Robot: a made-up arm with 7 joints. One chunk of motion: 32 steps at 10 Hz.
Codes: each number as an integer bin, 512 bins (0 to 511) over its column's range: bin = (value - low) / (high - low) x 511, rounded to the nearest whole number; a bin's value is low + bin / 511 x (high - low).
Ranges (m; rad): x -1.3..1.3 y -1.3..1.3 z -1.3..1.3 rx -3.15..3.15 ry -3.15..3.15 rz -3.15..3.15
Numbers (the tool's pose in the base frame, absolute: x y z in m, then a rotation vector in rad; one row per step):
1: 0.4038 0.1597 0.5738 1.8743 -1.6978 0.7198
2: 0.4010 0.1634 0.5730 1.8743 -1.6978 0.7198
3: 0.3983 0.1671 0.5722 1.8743 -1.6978 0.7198
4: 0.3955 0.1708 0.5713 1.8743 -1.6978 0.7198
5: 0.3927 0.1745 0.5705 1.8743 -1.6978 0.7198
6: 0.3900 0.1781 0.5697 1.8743 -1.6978 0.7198
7: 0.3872 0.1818 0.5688 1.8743 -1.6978 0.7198
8: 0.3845 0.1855 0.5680 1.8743 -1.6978 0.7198
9: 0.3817 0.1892 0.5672 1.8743 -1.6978 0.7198
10: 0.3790 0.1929 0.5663 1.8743 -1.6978 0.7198
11: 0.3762 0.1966 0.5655 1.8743 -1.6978 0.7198
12: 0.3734 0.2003 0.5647 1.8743 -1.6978 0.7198
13: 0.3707 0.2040 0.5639 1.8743 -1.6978 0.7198
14: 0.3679 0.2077 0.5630 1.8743 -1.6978 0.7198
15: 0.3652 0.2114 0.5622 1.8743 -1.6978 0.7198
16: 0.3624 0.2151 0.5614 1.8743 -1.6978 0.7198
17: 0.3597 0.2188 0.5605 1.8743 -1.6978 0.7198
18: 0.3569 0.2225 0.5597 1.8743 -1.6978 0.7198
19: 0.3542 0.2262 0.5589 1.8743 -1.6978 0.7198
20: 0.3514 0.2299 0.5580 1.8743 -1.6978 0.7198
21: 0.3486 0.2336 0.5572 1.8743 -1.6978 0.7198
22: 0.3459 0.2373 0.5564 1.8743 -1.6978 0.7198
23: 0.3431 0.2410 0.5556 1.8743 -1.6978 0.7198
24: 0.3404 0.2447 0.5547 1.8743 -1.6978 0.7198
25: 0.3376 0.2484 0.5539 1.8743 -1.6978 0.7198
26: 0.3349 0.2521 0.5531 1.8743 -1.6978 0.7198
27: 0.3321 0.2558 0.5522 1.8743 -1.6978 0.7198
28: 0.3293 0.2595 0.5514 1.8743 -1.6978 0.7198
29: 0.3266 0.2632 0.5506 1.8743 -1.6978 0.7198
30: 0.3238 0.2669 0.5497 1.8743 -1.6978 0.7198
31: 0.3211 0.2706 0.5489 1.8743 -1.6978 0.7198
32: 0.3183 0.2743 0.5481 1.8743 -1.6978 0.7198
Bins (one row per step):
1: 335 287 368 408 118 314
2: 334 288 368 408 118 314
3: 334 288 368 408 118 314
4: 333 289 368 408 118 314
5: 333 290 368 408 118 314
6: 332 291 367 408 118 314
7: 332 291 367 408 118 314
8: 331 292 367 408 118 314
9: 331 293 367 408 118 314
10: 330 293 367 408 118 314
11: 329 294 367 408 118 314
12: 329 295 366 408 118 314
13: 328 296 366 408 118 314
14: 328 296 366 408 118 314
15: 327 297 366 408 118 314
16: 327 298 366 408 118 314
17: 326 299 366 408 118 314
18: 326 299 366 408 118 314
19: 325 300 365 408 118 314
20: 325 301 365 408 118 314
21: 324 301 365 408 118 314
22: 323 302 365 408 118 314
23: 323 303 365 408 118 314
24: 322 304 365 408 118 314
25: 322 304 364 408 118 314
26: 321 305 364 408 118 314
27: 321 306 364 408 118 314
28: 320 307 364 408 118 314
29: 320 307 364 408 118 314
30: 319 308 364 408 118 314
31: 319 309 363 408 118 314
32: 318 309 363 408 118 314

